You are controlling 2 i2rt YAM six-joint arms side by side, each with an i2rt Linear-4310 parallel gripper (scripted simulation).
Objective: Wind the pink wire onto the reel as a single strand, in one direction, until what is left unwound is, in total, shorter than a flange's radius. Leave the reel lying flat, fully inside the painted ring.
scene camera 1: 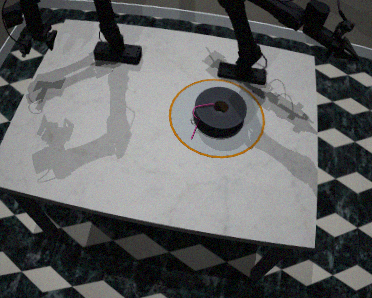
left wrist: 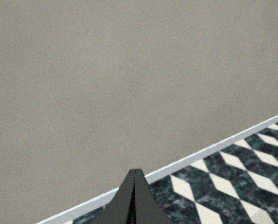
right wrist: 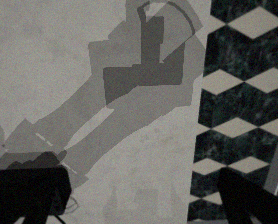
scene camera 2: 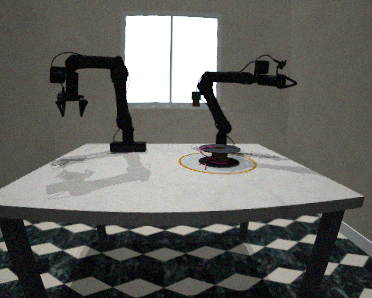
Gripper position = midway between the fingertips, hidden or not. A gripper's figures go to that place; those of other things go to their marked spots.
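Scene:
Lens to my right gripper (scene camera 1: 41, 48): 1480 mm from the lens. Dark reel (scene camera 1: 212, 123): 1350 mm from the lens.

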